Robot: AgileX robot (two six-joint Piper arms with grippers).
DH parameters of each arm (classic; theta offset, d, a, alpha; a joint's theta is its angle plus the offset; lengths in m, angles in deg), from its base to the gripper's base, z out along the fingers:
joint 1: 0 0.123 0 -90
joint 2: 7.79 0 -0.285 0
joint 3: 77.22 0 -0.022 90
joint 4: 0 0.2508 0 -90
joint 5: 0 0 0.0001 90
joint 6: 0 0.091 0 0
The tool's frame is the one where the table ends.
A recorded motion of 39 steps. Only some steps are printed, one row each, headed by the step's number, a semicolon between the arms.
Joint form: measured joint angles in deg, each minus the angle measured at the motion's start. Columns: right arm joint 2, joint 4, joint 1, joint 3, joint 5, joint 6; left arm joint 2, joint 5, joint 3, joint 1, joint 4, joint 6.
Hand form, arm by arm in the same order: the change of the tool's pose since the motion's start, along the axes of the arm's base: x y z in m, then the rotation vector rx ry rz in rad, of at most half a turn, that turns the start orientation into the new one. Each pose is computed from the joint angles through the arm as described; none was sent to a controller.
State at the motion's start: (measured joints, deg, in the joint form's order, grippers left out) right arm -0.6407 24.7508 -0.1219 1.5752 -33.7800 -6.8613; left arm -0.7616 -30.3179 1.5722 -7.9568 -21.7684 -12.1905
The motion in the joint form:
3: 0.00 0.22 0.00 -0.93 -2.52 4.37; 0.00 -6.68 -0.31 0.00 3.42 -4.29
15: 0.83 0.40 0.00 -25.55 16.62 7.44; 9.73 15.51 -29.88 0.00 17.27 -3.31
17: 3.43 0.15 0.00 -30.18 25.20 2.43; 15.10 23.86 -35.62 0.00 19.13 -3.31
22: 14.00 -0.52 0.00 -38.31 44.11 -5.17; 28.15 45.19 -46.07 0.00 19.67 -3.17
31: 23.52 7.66 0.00 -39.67 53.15 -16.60; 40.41 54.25 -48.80 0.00 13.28 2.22
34: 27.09 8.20 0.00 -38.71 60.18 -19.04; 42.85 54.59 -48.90 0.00 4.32 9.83
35: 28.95 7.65 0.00 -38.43 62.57 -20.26; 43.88 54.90 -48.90 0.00 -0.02 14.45
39: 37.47 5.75 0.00 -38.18 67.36 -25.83; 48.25 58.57 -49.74 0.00 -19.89 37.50
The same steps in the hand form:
3: -0.0041 -0.0016 0.0079 0.0643 -0.0747 0.0264; -0.0070 0.0012 0.0106 -0.0207 -0.1275 0.0008
15: -0.0465 0.0099 0.1164 0.0701 -0.1910 0.2010; -0.0256 -0.0118 0.1396 0.2433 -0.1255 -0.0201
17: -0.0430 0.0156 0.1300 -0.0191 -0.0726 0.2010; -0.0106 -0.0152 0.1558 0.2936 0.0081 -0.0344
22: -0.0077 0.0279 0.1444 -0.1758 0.2876 0.2575; 0.0376 -0.0233 0.1670 0.3571 0.4167 -0.1037
31: 0.0340 0.0373 0.1320 -0.2501 0.5478 0.3550; 0.0913 -0.0355 0.1450 0.3886 0.7254 -0.2038
34: 0.0496 0.0431 0.1123 -0.2907 0.7213 0.4303; 0.1013 -0.0427 0.1404 0.3898 0.7487 -0.2749
35: 0.0566 0.0446 0.1044 -0.3190 0.7925 0.4509; 0.1053 -0.0461 0.1382 0.4059 0.7546 -0.3067
39: 0.0864 0.0466 0.0797 -0.4257 1.0086 0.5007; 0.1195 -0.0628 0.1335 0.5123 0.7418 -0.4652

